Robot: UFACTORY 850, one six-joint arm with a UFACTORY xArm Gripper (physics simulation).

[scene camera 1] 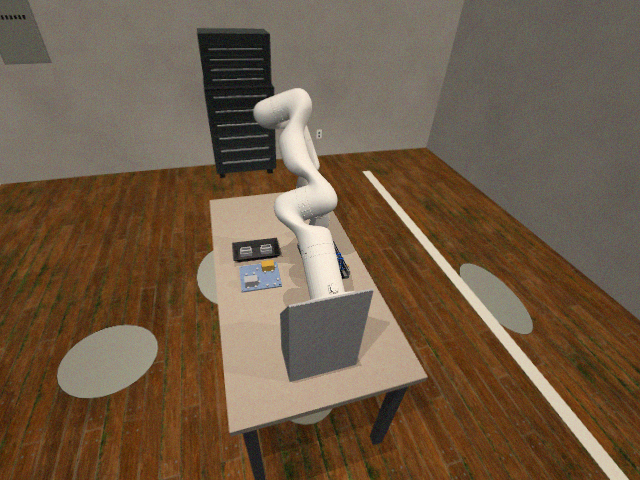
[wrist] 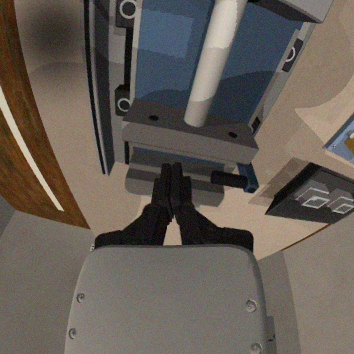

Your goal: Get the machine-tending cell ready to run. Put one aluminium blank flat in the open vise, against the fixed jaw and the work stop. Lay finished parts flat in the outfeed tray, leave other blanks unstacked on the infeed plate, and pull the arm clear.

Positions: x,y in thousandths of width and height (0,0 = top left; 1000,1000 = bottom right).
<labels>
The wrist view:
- gripper: 490,490
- blue vise bed: 479,131
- blue work stop: 699,482
</labels>
